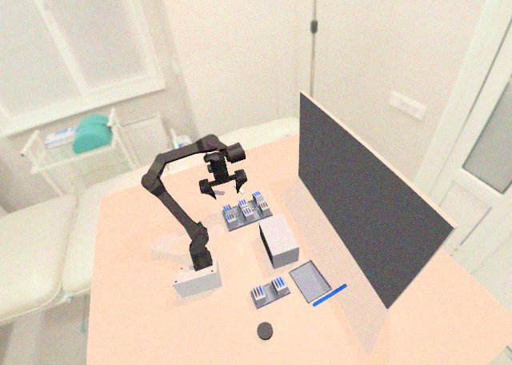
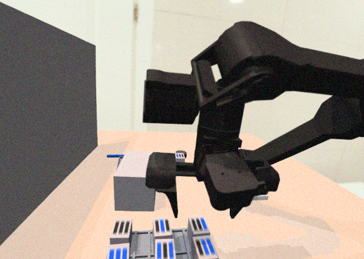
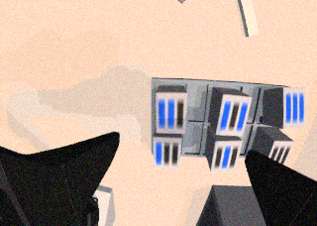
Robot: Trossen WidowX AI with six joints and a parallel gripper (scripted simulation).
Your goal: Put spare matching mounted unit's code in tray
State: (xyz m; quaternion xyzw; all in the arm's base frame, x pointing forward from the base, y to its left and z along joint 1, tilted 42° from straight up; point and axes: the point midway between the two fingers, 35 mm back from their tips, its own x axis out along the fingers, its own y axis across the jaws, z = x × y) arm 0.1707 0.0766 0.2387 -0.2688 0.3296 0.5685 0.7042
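Right now the grey spare block is 8 cm below my gripper tip and 1 cm behind it. From my gripper tip the other things lie so: grey mounted unit (24 cm to the right, 10 cm ahead, 7 cm below); flat grey tray (42 cm to the right, 13 cm ahead, 12 cm below); tall grey panel (35 cm ahead, 28 cm to the right, 10 cm above).
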